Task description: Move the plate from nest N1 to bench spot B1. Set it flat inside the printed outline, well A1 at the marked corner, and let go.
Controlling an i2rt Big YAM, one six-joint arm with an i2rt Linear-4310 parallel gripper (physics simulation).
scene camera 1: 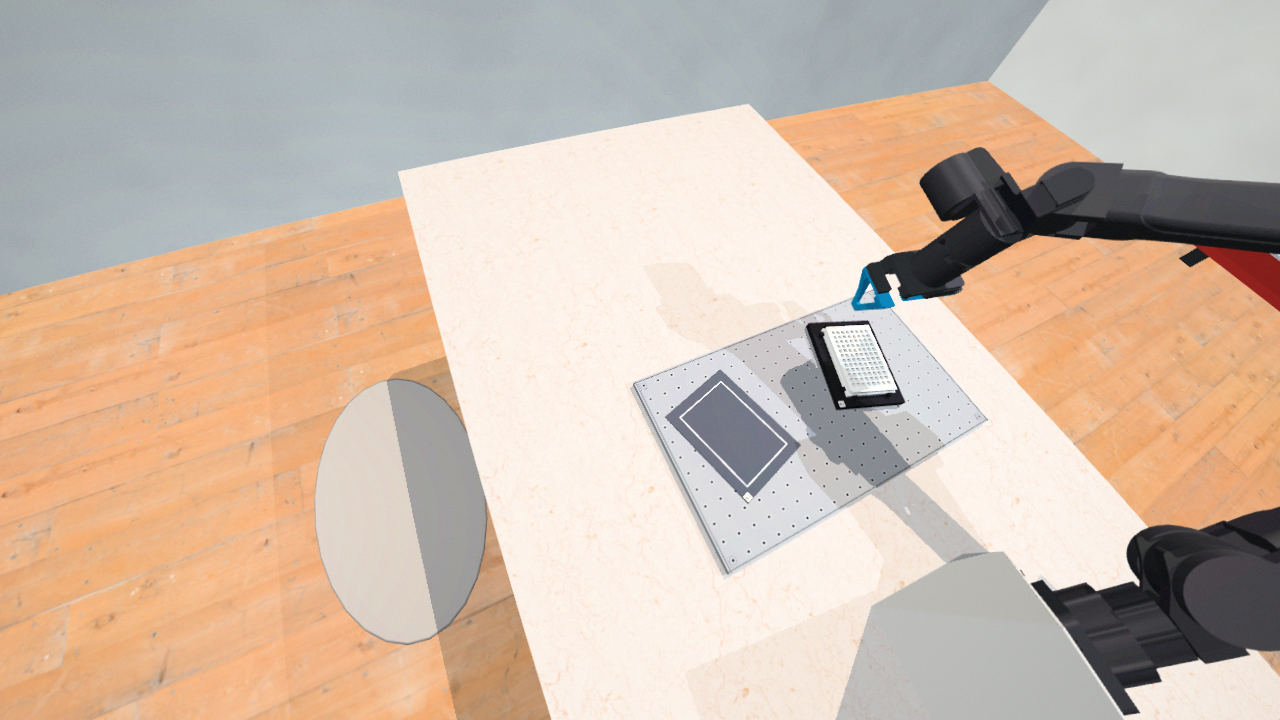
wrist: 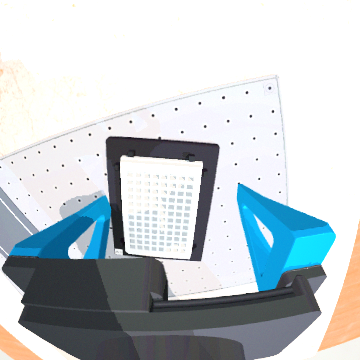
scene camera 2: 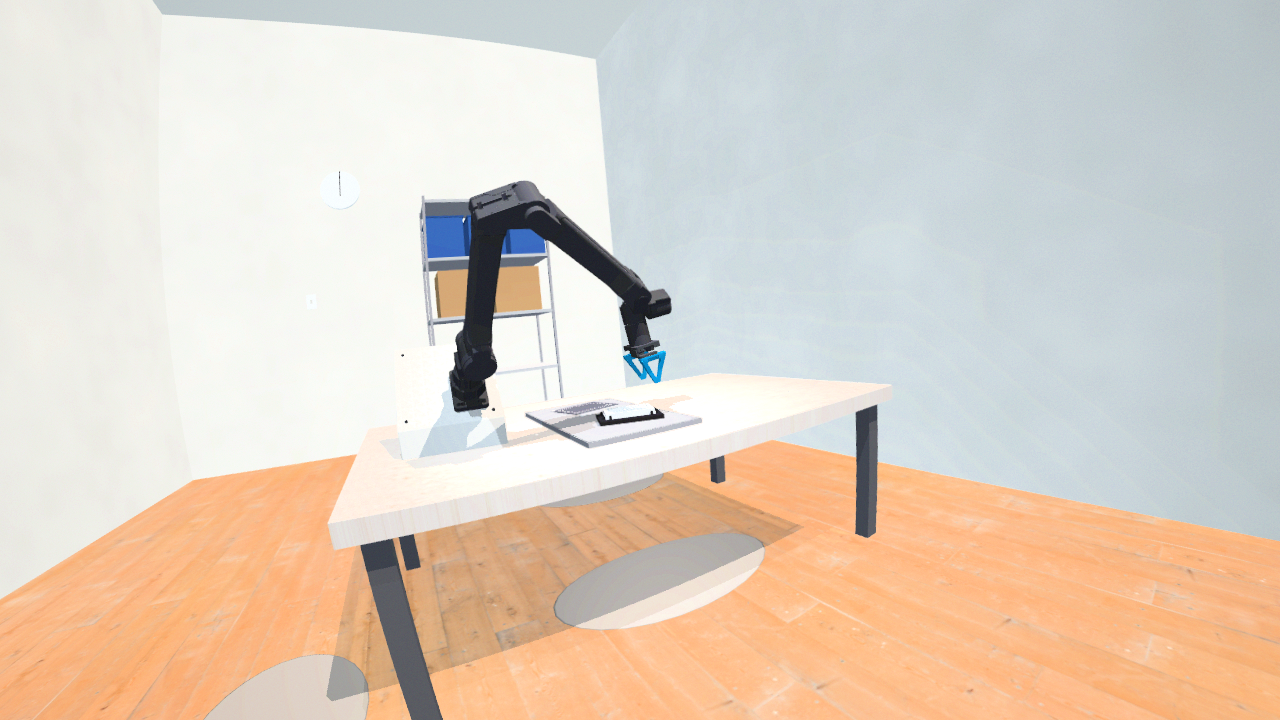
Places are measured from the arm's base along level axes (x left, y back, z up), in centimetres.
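Where they show: gripper, fingertip midpoint: point(scene camera 1: 877, 302) point(wrist: 171, 196) point(scene camera 2: 650, 380); arm's base, link origin: point(scene camera 1: 1067, 641) point(scene camera 2: 468, 390).
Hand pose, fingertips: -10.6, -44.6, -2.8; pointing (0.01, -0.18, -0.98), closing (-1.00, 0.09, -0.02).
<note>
Each offset is from my fingertips to the top centre of the thing, as dx, dy, dz. "*": to the spot under its first point. Level surfaces: height alone.
The white well plate {+3.0, +5.8, -6.7} point(scene camera 1: 859, 360) point(scene camera 2: 629, 411) point(wrist: 161, 210) sits flat in the black nest {+3.1, +5.7, -7.1} point(scene camera 1: 816, 327) point(scene camera 2: 631, 420) point(wrist: 162, 146). Bench spot B1 is a dark pad {* +29.0, +9.8, -9.1} point(scene camera 1: 733, 434) point(scene camera 2: 586, 408) with a white printed outline {* +33.1, +11.3, -9.1} point(scene camera 1: 713, 452); a small white marker {* +31.4, +18.8, -9.1} point(scene camera 1: 747, 497) is at one corner. My gripper point(scene camera 1: 884, 304) point(scene camera 2: 650, 377) point(wrist: 171, 196) is open, with blue fingers and nothing between them. It hangs above the plate and nest, toward their far end in the first scene view. In the wrist view the fingers appear to either side of the plate, its centre left of midway. The well lettering is too small to read.
A perforated board {+13.0, +9.7, -9.2} point(scene camera 1: 935, 380) point(scene camera 2: 590, 437) point(wrist: 235, 115) carries the nest and the pad, side by side. It lies on the pale table {dz -10.6} point(scene camera 1: 554, 295) point(scene camera 2: 805, 389). A grey block point(scene camera 1: 966, 635) is near the arm's base. A shelf rack point(scene camera 2: 490, 260) stands behind the arm.
</note>
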